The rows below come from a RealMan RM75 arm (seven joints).
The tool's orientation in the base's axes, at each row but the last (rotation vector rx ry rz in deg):
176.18 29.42 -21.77
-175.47 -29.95 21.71
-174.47 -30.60 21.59
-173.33 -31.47 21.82
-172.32 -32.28 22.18
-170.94 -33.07 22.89
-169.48 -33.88 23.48
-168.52 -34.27 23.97
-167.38 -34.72 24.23
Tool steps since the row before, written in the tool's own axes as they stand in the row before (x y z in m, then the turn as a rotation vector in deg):
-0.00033 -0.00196 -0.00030 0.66 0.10 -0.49
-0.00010 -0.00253 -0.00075 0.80 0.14 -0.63
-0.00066 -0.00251 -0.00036 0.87 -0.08 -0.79
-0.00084 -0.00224 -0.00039 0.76 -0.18 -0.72
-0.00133 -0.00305 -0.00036 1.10 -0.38 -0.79
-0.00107 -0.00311 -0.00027 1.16 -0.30 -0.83
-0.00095 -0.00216 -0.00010 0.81 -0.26 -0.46
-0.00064 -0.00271 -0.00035 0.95 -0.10 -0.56
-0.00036 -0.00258 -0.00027 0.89 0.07 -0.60
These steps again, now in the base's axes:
-0.00086 0.00176 0.00045 0.75 0.14 0.32
-0.00074 0.00238 0.00088 0.93 0.15 0.42
-0.00135 0.00214 0.00067 0.96 0.38 0.57
-0.00143 0.00180 0.00077 0.81 0.44 0.54
-0.00217 0.00236 0.00097 1.06 0.75 0.54
-0.00199 0.00247 0.00090 1.15 0.69 0.56
-0.00160 0.00161 0.00064 0.75 0.54 0.28
-0.00146 0.00221 0.00093 0.97 0.44 0.32
-0.00119 0.00219 0.00081 0.99 0.26 0.34

